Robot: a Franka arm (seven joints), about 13 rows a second.
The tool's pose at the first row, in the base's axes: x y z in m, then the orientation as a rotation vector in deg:
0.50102 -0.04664 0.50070 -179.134 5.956 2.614
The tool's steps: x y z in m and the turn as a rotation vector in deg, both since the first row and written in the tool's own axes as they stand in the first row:
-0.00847 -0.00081 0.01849 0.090 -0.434 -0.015
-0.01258 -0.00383 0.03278 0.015 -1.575 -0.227
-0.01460 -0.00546 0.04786 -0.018 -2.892 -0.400
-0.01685 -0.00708 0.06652 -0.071 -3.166 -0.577
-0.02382 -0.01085 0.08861 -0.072 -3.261 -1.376
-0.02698 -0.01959 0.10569 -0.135 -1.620 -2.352
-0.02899 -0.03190 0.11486 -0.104 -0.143 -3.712
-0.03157 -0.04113 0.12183 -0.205 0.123 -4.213
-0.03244 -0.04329 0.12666 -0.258 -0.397 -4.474
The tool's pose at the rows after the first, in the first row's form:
0.49210 -0.04501 0.48248 -179.019 5.927 3.286
0.48779 -0.04153 0.46836 -179.023 5.583 5.071
0.48545 -0.03956 0.45336 -178.948 5.296 7.127
0.48278 -0.03753 0.43480 -178.980 5.017 7.558
0.47544 -0.03300 0.41297 -178.991 3.766 7.697
0.47238 -0.02383 0.39610 -179.211 2.259 5.130
0.47093 -0.01128 0.38714 -179.275 0.147 2.804
0.46877 -0.00181 0.38036 -179.383 -0.636 2.390
0.46791 0.00047 0.37559 -179.400 -1.052 3.203

